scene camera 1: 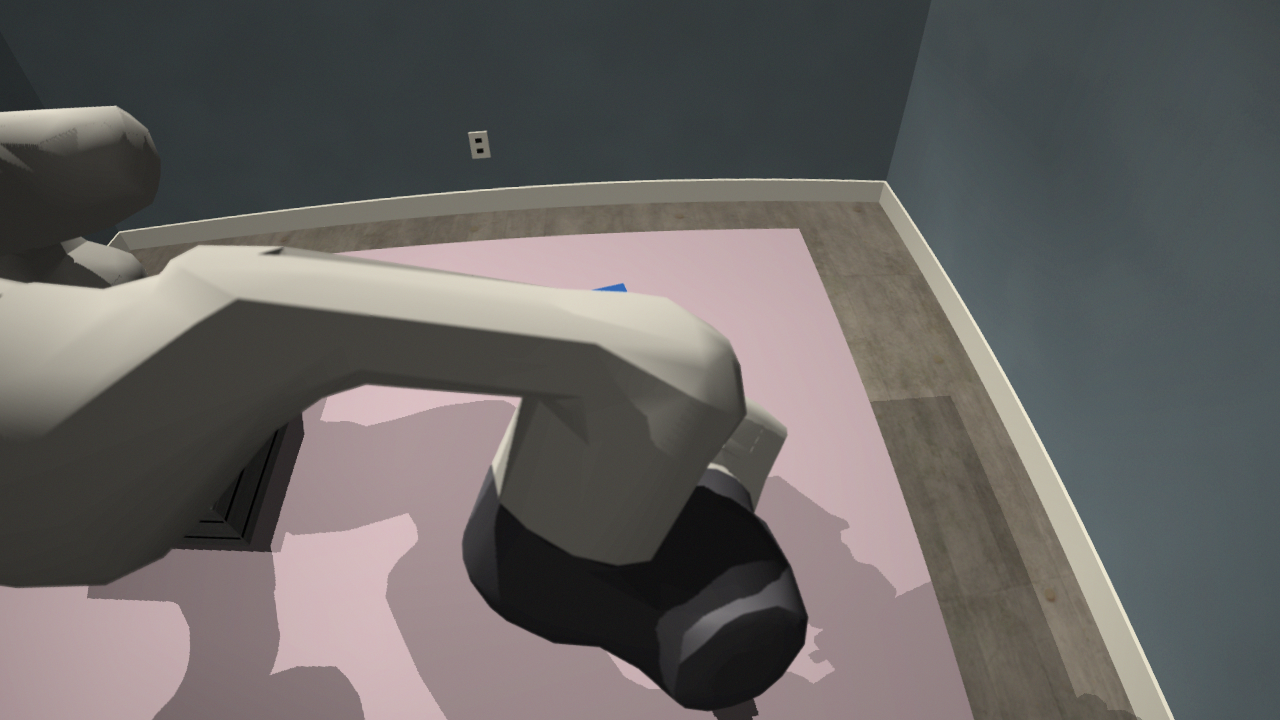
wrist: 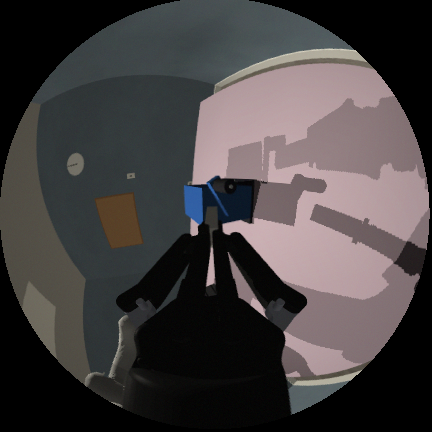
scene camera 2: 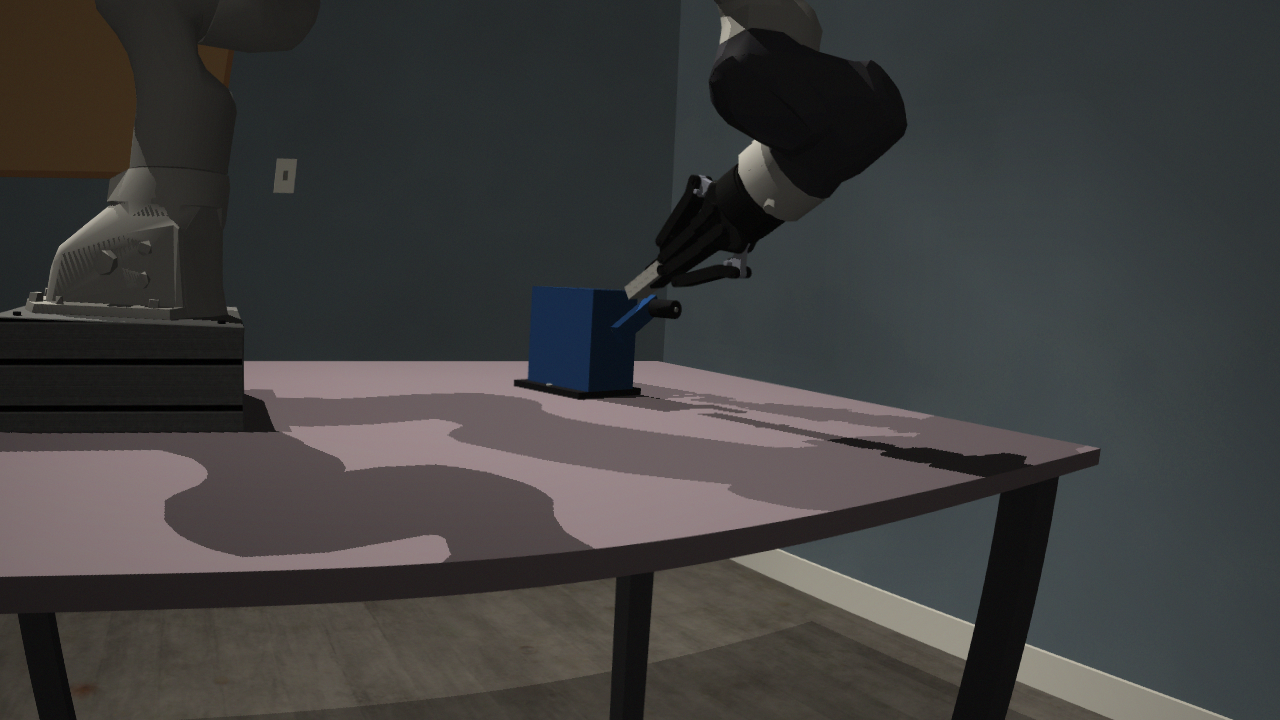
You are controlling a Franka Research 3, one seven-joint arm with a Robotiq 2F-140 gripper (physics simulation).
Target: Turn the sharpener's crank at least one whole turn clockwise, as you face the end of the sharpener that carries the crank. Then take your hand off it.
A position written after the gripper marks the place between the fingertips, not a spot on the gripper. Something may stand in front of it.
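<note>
The gripper (scene camera 2: 635,292), visible in the wrist view too (wrist: 211,214). Blue box-shaped sharpener (scene camera 2: 573,353), also visible in the wrist view (wrist: 196,196).
</note>
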